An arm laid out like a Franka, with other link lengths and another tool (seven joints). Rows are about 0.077 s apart.
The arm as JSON. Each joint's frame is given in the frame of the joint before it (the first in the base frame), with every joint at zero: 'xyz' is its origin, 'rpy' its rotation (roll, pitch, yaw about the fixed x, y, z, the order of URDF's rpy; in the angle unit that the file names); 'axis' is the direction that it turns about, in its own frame. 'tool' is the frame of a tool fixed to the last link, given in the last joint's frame.
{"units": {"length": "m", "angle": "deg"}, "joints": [
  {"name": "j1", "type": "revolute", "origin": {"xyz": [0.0, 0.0, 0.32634], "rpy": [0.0, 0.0, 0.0]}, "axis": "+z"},
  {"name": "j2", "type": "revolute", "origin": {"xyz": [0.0, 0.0, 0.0], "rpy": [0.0, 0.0, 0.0]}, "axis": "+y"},
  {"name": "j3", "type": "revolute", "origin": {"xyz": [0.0, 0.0, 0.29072], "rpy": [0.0, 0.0, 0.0]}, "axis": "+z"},
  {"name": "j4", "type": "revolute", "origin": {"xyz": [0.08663, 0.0, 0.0], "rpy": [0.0, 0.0, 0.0]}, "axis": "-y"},
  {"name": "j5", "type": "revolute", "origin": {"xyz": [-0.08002, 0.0, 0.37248], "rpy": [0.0, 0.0, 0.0]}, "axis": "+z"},
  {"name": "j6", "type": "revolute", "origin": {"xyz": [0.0, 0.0, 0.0], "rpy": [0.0, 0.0, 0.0]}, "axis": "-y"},
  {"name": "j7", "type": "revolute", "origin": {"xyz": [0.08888, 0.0, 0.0], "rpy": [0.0, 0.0, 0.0]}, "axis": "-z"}
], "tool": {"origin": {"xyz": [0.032, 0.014, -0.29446], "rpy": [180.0, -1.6, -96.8]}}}
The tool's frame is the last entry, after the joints.
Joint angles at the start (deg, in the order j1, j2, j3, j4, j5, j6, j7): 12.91 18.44 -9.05 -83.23 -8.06 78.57 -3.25
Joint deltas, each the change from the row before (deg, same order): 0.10 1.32 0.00 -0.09 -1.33 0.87 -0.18; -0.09 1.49 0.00 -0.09 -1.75 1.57 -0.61; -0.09 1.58 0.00 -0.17 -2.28 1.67 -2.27; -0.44 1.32 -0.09 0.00 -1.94 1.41 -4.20; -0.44 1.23 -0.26 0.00 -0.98 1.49 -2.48; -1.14 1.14 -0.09 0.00 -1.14 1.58 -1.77; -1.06 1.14 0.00 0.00 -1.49 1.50 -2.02; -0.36 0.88 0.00 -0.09 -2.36 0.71 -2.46; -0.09 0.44 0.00 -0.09 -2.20 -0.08 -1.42; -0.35 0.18 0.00 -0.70 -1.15 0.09 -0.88; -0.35 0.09 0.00 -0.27 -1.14 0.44 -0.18; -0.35 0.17 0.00 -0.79 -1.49 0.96 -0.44; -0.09 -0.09 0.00 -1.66 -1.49 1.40 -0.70; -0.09 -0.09 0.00 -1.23 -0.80 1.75 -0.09
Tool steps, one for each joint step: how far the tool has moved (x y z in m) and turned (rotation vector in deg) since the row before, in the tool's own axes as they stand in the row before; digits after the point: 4 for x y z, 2 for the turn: 0.0032 -0.0079 0.0110 -0.38 1.62 -0.22; 0.0061 -0.0118 0.0117 0.14 1.97 -0.49; 0.0073 -0.0115 0.0133 0.09 2.52 -2.22; 0.0094 -0.0085 0.0117 0.05 2.00 -3.83; 0.0072 -0.0082 0.0111 0.08 1.05 -2.09; 0.0135 -0.0070 0.0130 0.01 0.92 -0.97; 0.0134 -0.0058 0.0131 -0.11 1.28 -1.43; 0.0110 -0.0013 0.0103 -0.71 2.27 -2.48; 0.0089 0.0028 0.0063 -1.05 2.04 -1.56; 0.0044 0.0038 0.0093 -1.07 0.80 -0.98; 0.0073 0.0010 0.0046 -0.30 0.97 -0.06; 0.0066 0.0000 0.0084 -0.40 1.31 -0.62; 0.0017 -0.0003 0.0102 -0.38 1.36 -1.42; 0.0009 -0.0041 0.0059 0.50 0.89 -0.61
